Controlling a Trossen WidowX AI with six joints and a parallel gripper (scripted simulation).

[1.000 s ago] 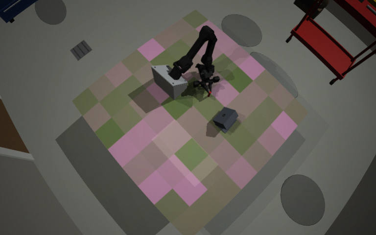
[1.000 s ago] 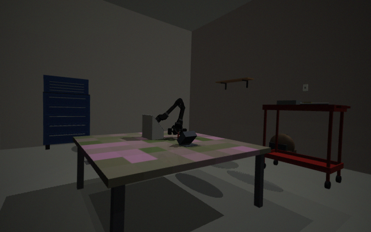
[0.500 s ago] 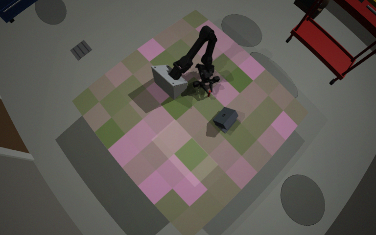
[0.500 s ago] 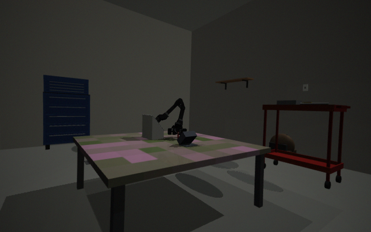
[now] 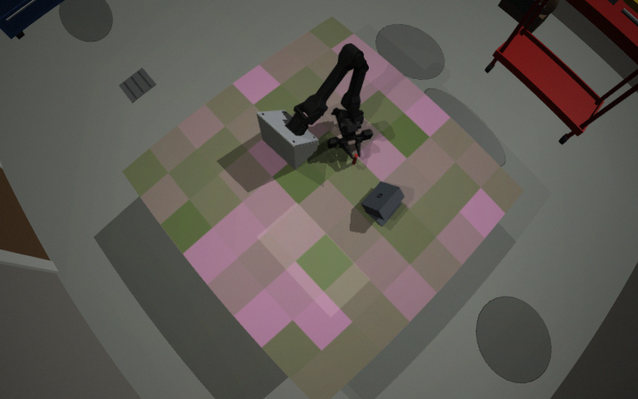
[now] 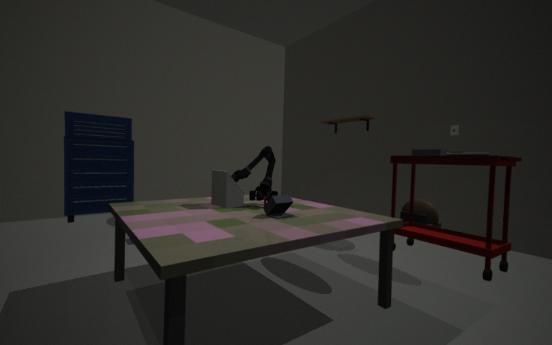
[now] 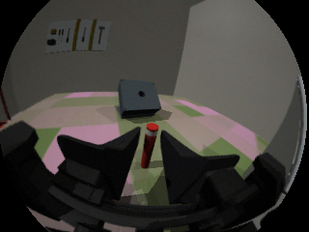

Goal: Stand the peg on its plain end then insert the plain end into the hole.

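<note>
My gripper tip is now 1 cm above the red peg. Also, from my gripper tip: dark sloped panel: 20 cm ahead, 5 cm to the right, 1 cm below.
</note>
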